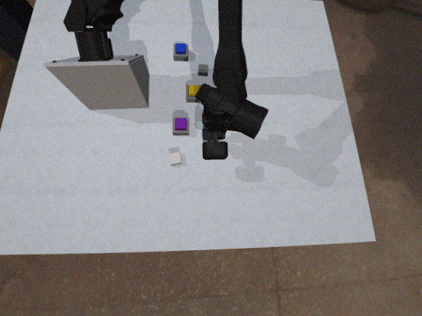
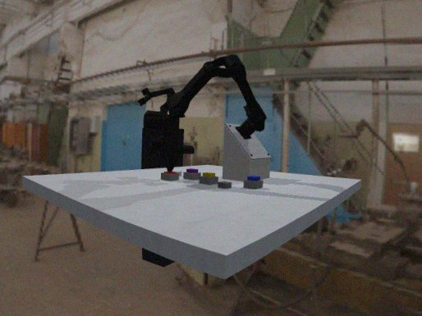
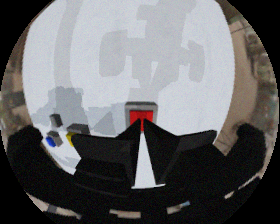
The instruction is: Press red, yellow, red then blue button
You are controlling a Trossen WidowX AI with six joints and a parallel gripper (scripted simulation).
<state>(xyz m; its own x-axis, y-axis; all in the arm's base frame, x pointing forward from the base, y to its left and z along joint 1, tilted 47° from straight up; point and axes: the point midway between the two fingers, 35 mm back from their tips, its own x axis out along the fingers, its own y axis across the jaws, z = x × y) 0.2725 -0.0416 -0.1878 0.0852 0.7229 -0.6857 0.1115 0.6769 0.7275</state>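
Now: the red button 1 cm below my gripper tip. From my gripper tip the other things lie so: yellow button (15 cm to the left, 3 cm behind); white block (11 cm behind, 6 cm to the right, 2 cm below); purple button (9 cm behind, 4 cm to the left).
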